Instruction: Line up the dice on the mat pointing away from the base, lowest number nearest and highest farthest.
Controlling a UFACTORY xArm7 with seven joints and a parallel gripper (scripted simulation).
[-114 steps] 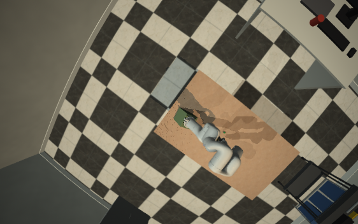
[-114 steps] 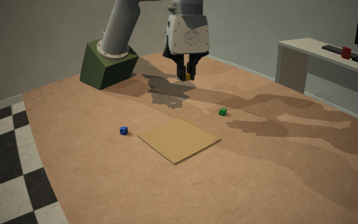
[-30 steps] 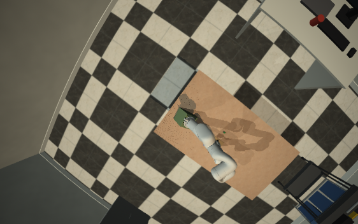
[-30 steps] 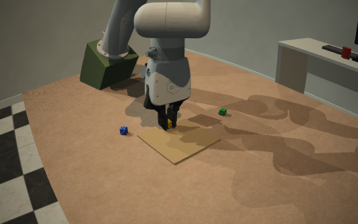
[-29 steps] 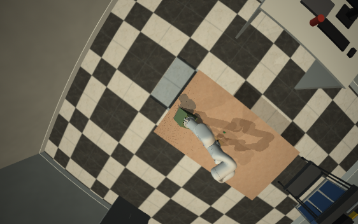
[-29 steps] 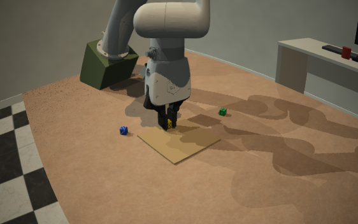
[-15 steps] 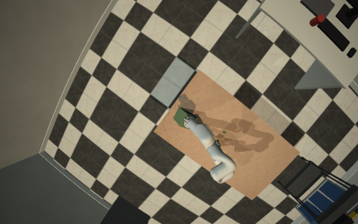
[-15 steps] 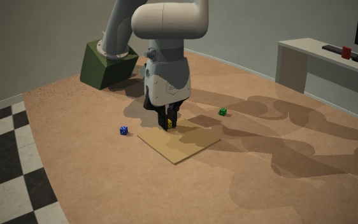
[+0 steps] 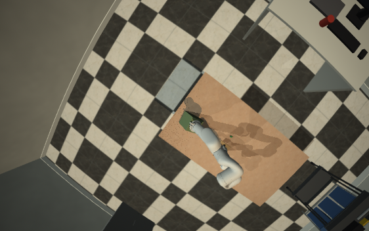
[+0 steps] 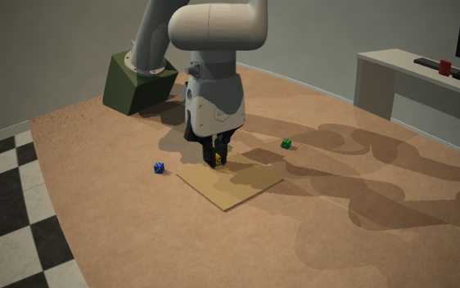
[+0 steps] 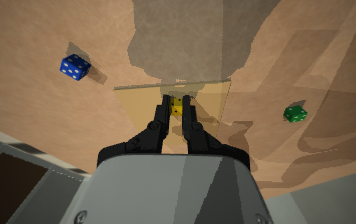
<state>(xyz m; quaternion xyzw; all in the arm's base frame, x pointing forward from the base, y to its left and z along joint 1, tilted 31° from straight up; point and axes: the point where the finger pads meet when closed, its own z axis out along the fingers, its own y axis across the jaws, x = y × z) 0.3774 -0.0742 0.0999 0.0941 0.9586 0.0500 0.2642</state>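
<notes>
Now: the yellow die 1 cm below my hand. From my hand the other things lie so: tan mat (5 cm ahead, 1 cm to the right, 3 cm below); then blue die (6 cm behind, 9 cm to the right, 2 cm below); then green die (5 cm ahead, 16 cm to the left, 2 cm below).
</notes>
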